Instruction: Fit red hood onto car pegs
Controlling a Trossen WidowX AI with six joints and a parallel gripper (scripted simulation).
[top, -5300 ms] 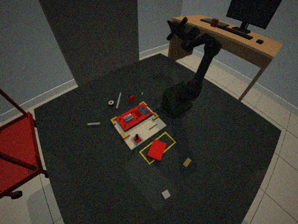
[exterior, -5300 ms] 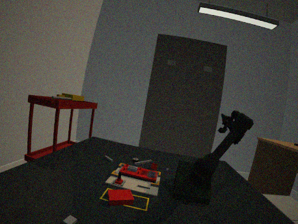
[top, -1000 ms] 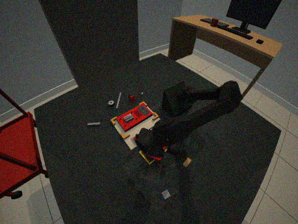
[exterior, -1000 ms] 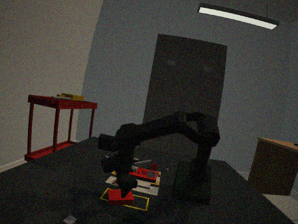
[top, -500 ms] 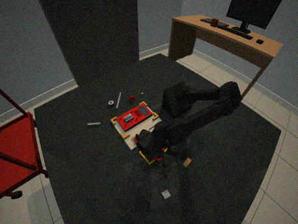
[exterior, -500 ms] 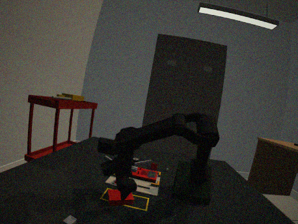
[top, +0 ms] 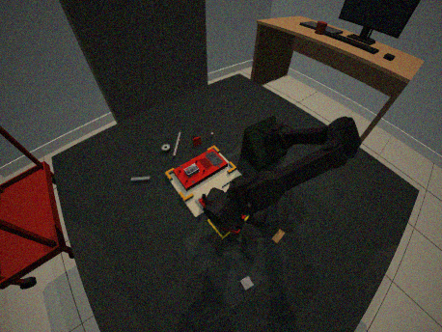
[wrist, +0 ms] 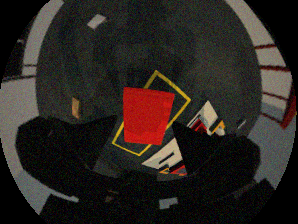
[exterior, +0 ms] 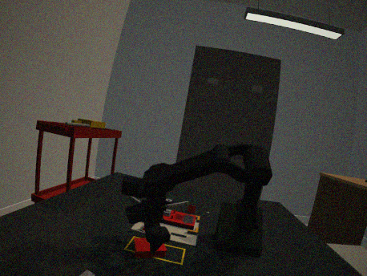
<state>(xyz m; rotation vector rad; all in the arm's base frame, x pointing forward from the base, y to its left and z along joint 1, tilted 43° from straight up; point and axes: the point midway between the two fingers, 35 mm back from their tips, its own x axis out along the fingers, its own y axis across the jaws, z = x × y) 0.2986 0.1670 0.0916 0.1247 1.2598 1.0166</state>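
Now: the red hood 10 mm below my gripper tip. Also, from my gripper tip: tan block: 130 mm to the left, 90 mm behind, 20 mm below; then grey bar: 330 mm to the right, 230 mm ahead, 20 mm below; then grey engine block: 240 mm to the right, 30 mm ahead.
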